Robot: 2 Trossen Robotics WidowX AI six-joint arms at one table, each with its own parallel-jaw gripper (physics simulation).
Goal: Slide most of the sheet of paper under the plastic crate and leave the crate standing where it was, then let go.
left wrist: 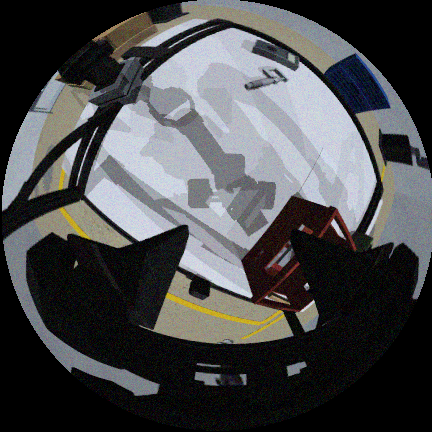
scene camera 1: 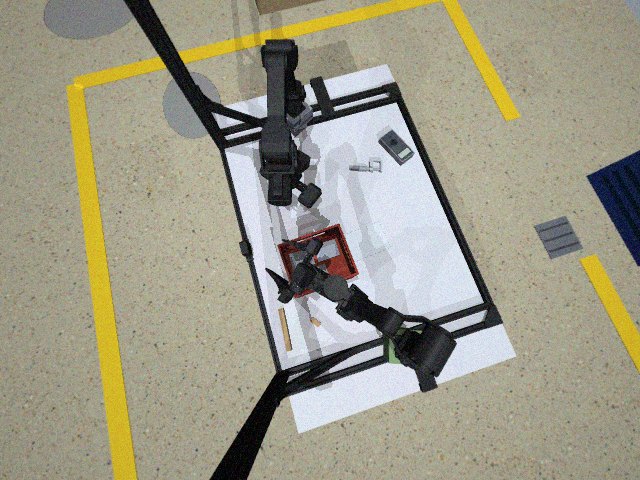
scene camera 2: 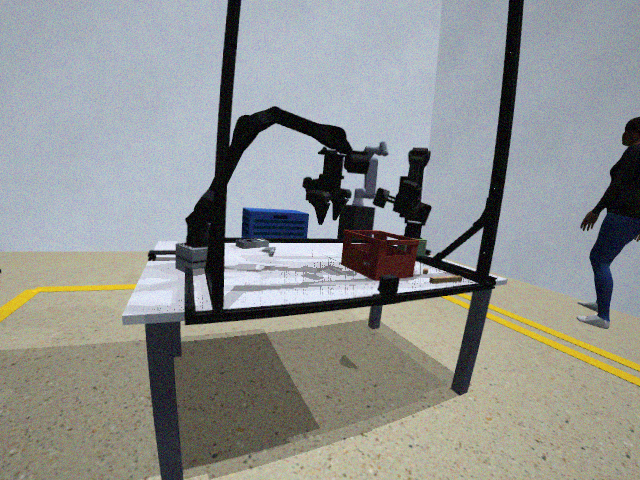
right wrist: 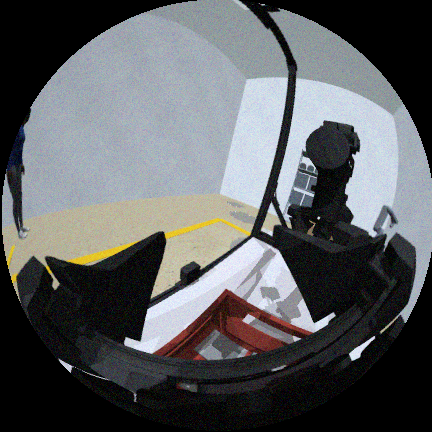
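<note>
The red plastic crate (scene camera 1: 347, 253) (scene camera 2: 395, 264) (left wrist: 274, 236) (right wrist: 257, 336) stands upright on the white table (scene camera 1: 429, 206). The white sheet of paper cannot be told surely from the white table; a thin faint line beside the crate in the left wrist view may be its edge. My left gripper (scene camera 2: 329, 220) (left wrist: 241, 232) is open and empty, pointing down, above the table and to the left of the crate in scene camera 2. My right gripper (scene camera 1: 275, 255) (right wrist: 220, 233) is open and empty, raised above the crate's left side in scene camera 1. The arm hides part of the crate there.
A dark meter (scene camera 1: 395, 146) (left wrist: 275, 53) and a small grey tool (scene camera 1: 367, 165) (left wrist: 266, 79) lie at the upper right in scene camera 1. A wooden strip (scene camera 1: 285, 329) (scene camera 2: 445, 279) and a small orange block (scene camera 1: 315, 321) lie below the crate. Black frame bars edge the table.
</note>
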